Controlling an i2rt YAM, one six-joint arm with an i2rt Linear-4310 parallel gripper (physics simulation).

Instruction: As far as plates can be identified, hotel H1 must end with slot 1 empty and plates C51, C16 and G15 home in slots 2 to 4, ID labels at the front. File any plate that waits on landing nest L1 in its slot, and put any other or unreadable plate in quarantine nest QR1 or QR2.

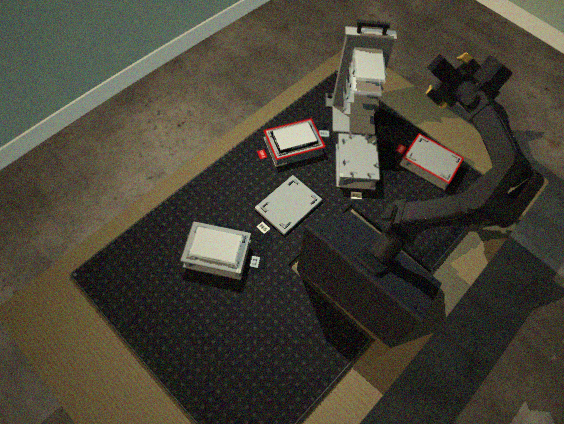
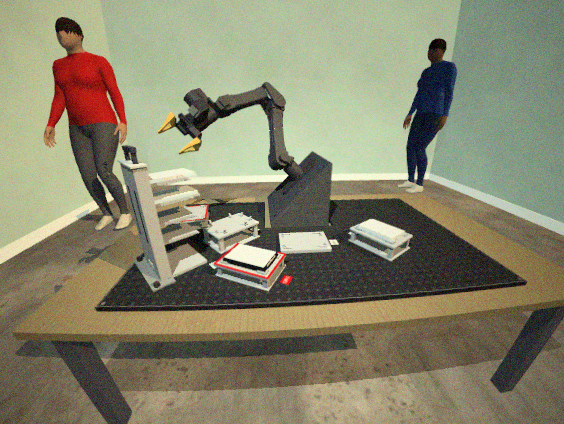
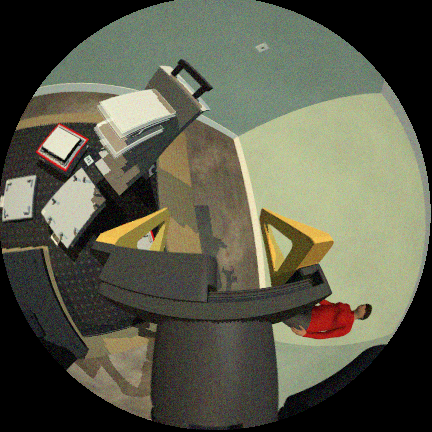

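Hotel H1 stands upright with a black top handle. A white plate lies in its top level and another below; the lower two levels look like bare shelves. Plate IDs are unreadable. A white plate rests on landing nest L1. A white plate with black edges sits on one red-rimmed quarantine nest. The other red-rimmed nest holds no plate. My gripper is open and empty, high beside the hotel.
A raised white stand with pins stands before the hotel. A low white pad with corner brackets lies near the dark arm base. Two people stand beyond the table.
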